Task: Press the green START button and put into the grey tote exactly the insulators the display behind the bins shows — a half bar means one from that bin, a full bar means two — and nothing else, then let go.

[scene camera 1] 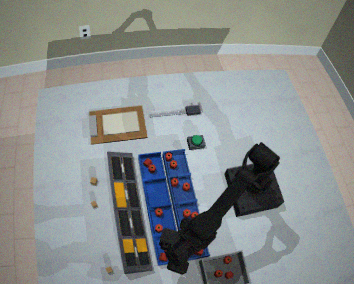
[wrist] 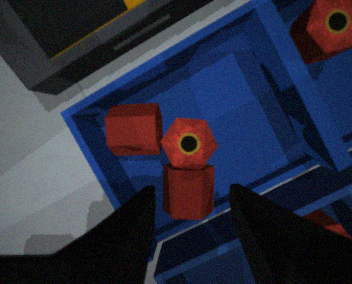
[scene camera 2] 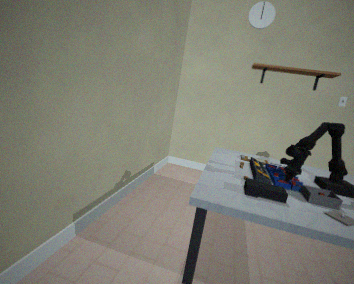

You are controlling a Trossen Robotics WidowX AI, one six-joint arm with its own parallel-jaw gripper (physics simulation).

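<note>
My gripper (wrist: 192, 193) (scene camera 2: 289, 176) is part open with nothing between its fingers, above the nearest end bin of the row beside the display. In the wrist view that blue bin (wrist: 220, 90) holds one upright red insulator (wrist: 189, 143), one lying to its left (wrist: 133, 130) and one lying below it (wrist: 189, 193), ahead of the fingertips. The grey tote (scene camera 1: 244, 266) (scene camera 2: 320, 196) holds three insulators. The START button (scene camera 1: 197, 140) is green. The display (scene camera 1: 126, 181) (wrist: 30, 75) shows one full yellow bar (scene camera 1: 120, 194) in its second panel and two half bars in the fourth.
Other blue bins (scene camera 1: 158, 192) hold more red insulators; the arm hides some. A wooden frame (scene camera 1: 143, 122) and a dark device with a strip (scene camera 1: 193, 109) lie at the far side. Small tan blocks (scene camera 1: 94, 181) lie left of the display. A long black box (scene camera 2: 265, 190) stands near the table's edge.
</note>
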